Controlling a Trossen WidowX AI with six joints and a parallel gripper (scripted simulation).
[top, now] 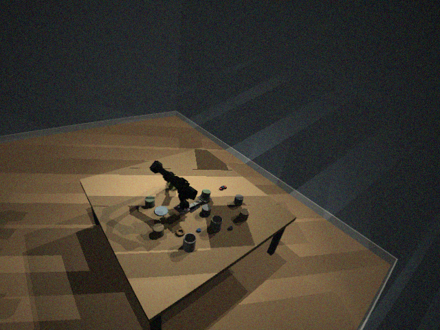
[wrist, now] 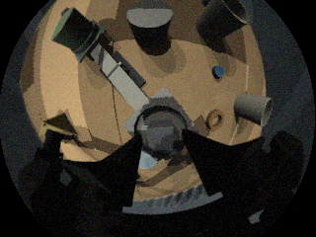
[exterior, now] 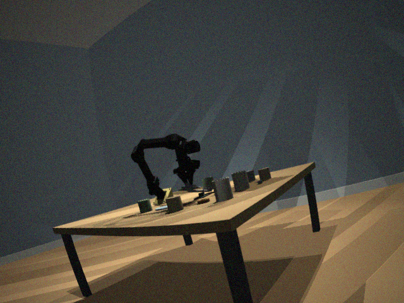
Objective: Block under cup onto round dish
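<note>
Right now the pale blue round dish is 12 cm to the right of my gripper tip, 11 cm behind it and 9 cm below it. Round my gripper tip: red block: 47 cm to the left, 13 cm behind, 8 cm below; then grey-green cup: 20 cm behind, 18 cm to the right, 5 cm below; then grey balance: 12 cm to the left, 5 cm below, 3 cm behind.
</note>
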